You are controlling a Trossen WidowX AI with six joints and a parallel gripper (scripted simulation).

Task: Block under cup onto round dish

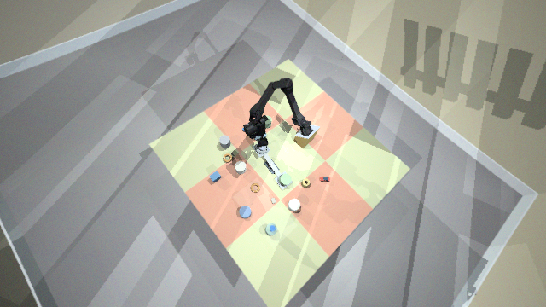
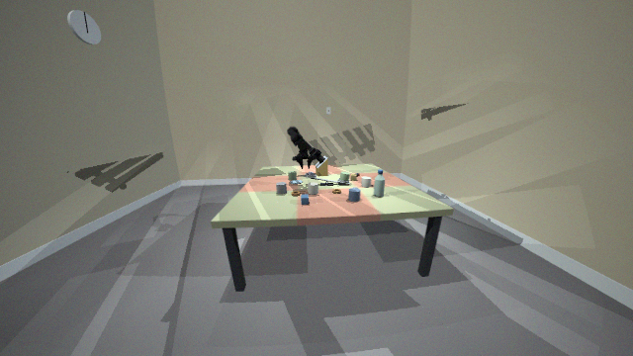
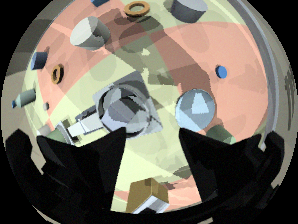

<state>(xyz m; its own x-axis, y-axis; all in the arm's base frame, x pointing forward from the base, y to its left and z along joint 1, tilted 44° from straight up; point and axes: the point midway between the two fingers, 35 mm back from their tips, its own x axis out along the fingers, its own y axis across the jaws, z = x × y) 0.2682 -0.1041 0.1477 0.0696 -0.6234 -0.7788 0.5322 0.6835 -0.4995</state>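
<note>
My gripper tip is 2 cm short of the grey block, 4 cm to the right of it and 4 cm above it. Also, from my gripper tip: blue cube 37 cm ahead, 3 cm to the right, 10 cm below; then grey cylinder 17 cm ahead, 17 cm to the right, 9 cm below; then pale blue round dish 6 cm behind, 8 cm to the right, 12 cm below.
</note>
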